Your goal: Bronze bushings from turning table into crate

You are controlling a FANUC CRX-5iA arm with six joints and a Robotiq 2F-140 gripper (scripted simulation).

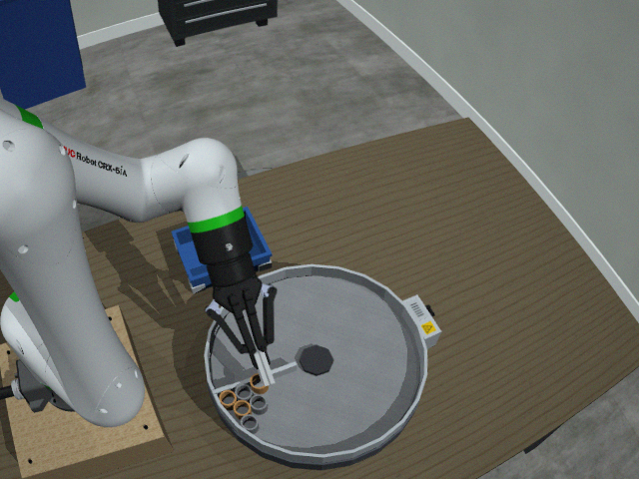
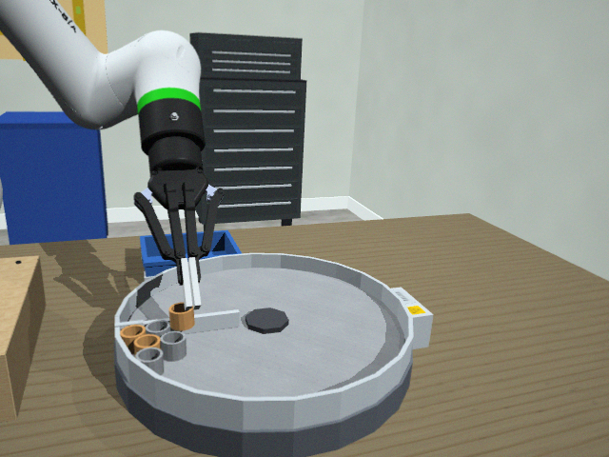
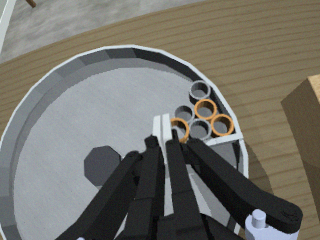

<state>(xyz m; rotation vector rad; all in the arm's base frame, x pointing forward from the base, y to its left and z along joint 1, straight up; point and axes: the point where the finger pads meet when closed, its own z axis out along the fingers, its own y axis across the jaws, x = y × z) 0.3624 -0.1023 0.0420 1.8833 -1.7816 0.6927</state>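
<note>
Right now the crate is 20 mm ahead of my hand, 360 mm to the left of it and 110 mm below it. The rest, counted from my hand: grey turning table 110 mm ahead, 10 mm to the left, 80 mm below.
</note>
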